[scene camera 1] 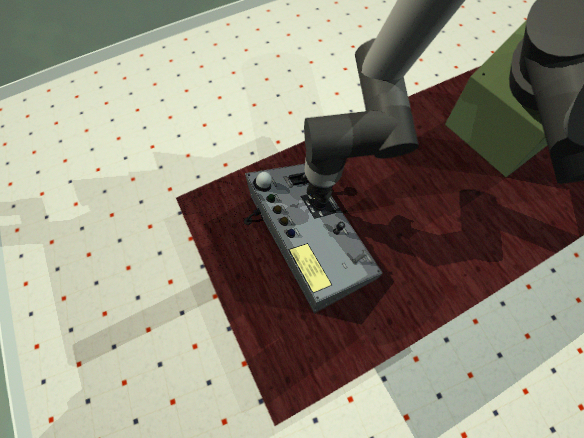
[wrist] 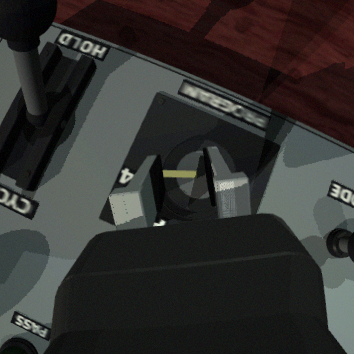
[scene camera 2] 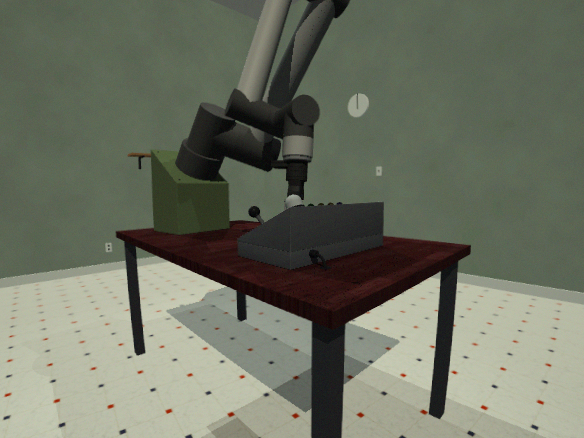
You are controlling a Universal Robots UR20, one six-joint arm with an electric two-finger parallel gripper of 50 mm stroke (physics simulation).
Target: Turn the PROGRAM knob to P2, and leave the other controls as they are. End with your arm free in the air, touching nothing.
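Seen in the pictures: gripper, fingertip midpoint: point(scene camera 1: 320, 196) point(wrist: 183, 168); arm's base, link origin: point(scene camera 2: 196, 168).
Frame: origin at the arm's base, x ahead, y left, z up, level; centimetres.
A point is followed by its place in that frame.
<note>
The grey control panel point(scene camera 1: 322, 237) @(z -23.6, x 86.3, y 30.2 cm) point(scene camera 2: 335, 227) @(z -25.1, x 101.9, y 22.2 cm) point(wrist: 107, 150) @(z -25.9, x 86.1, y 10.6 cm) lies on the table. My gripper point(scene camera 1: 320, 197) @(z -23.0, x 83.0, y 15.4 cm) point(wrist: 183, 168) @(z -23.0, x 83.0, y 15.4 cm) points down over its PROGRAM dial, with one finger on each side of the round PROGRAM knob point(wrist: 192, 186) @(z -22.7, x 83.5, y 16.4 cm), and is shut on it. The knob's yellow pointer line point(wrist: 179, 174) @(z -22.8, x 83.4, y 15.4 cm) points left in the wrist view, towards the side where a "4" shows. The other position labels are mostly hidden by the fingers and the gripper body. In the scene camera 2 view the fingertips are hidden behind the white ball and the panel.
A HOLD/CYCLE lever point(scene camera 2: 254, 211) @(z -20.4, x 82.7, y 2.7 cm) point(wrist: 27, 15) @(z -19.6, x 81.0, y 5.1 cm) stands beside the dial. The MODE control point(scene camera 1: 340, 226) @(z -21.7, x 79.9, y 28.5 cm) point(wrist: 342, 243) @(z -24.9, x 80.7, y 27.6 cm) is on the other side. A white ball point(scene camera 1: 263, 180) @(z -15.2, x 101.4, y 9.4 cm) point(scene camera 2: 293, 201) @(z -16.5, x 103.1, y 6.5 cm), several small buttons and a yellow label point(scene camera 1: 311, 267) @(z -19.6, x 92.7, y 40.5 cm) are on the panel.
</note>
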